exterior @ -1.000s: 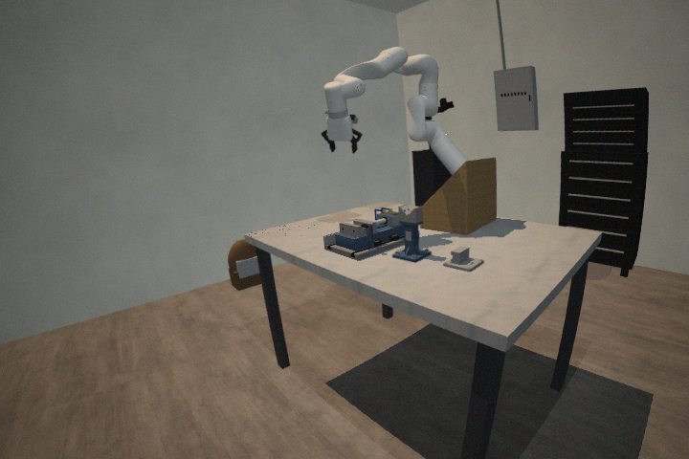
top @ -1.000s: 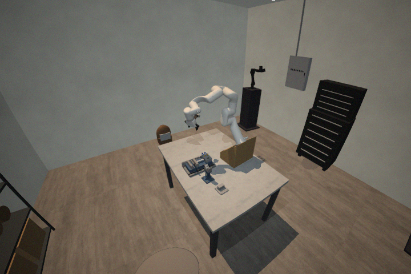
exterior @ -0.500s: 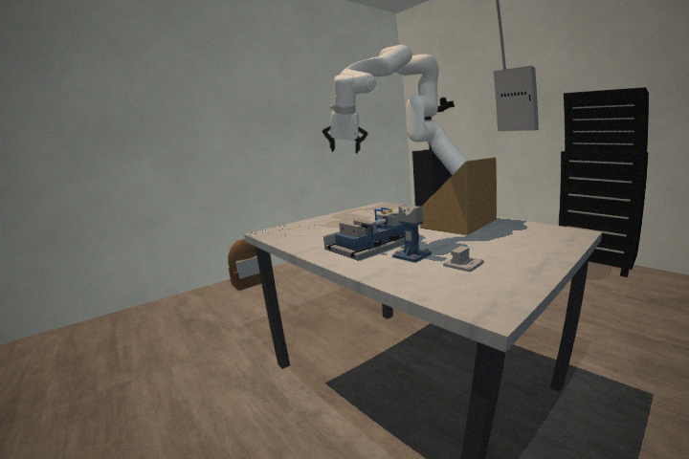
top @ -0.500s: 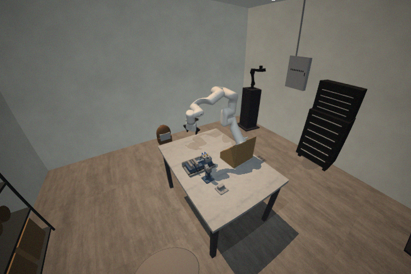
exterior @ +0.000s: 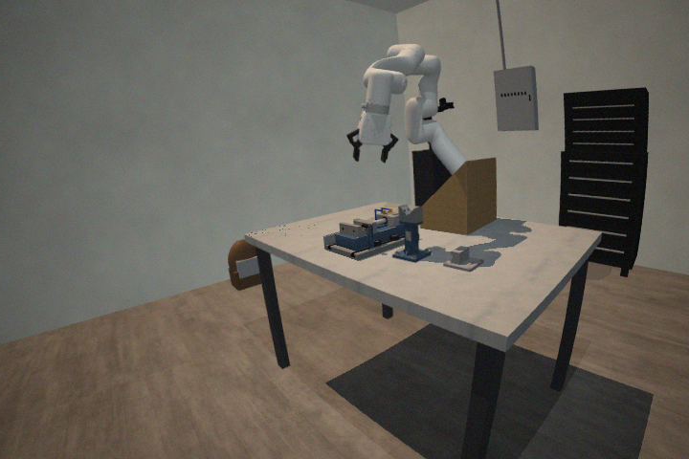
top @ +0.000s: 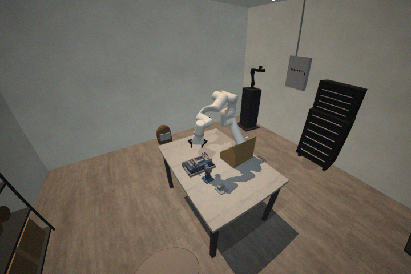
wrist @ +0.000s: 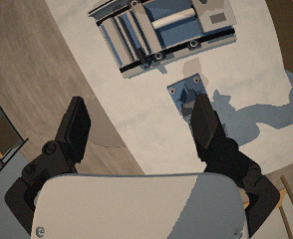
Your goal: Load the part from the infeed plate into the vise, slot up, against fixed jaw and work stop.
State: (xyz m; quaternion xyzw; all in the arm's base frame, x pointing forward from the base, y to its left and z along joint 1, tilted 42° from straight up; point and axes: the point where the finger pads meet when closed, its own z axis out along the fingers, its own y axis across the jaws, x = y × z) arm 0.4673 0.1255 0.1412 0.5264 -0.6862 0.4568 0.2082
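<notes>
The part is 100 mm behind my hand, 280 mm to the left of it and 290 mm below it. The rest, counted from my hand: moving jaw (60 mm to the right, 240 mm below); air cylinder rod (50 mm behind, 70 mm to the right, 240 mm below); work stop (30 mm ahead, 10 mm to the right, 220 mm below).
</notes>
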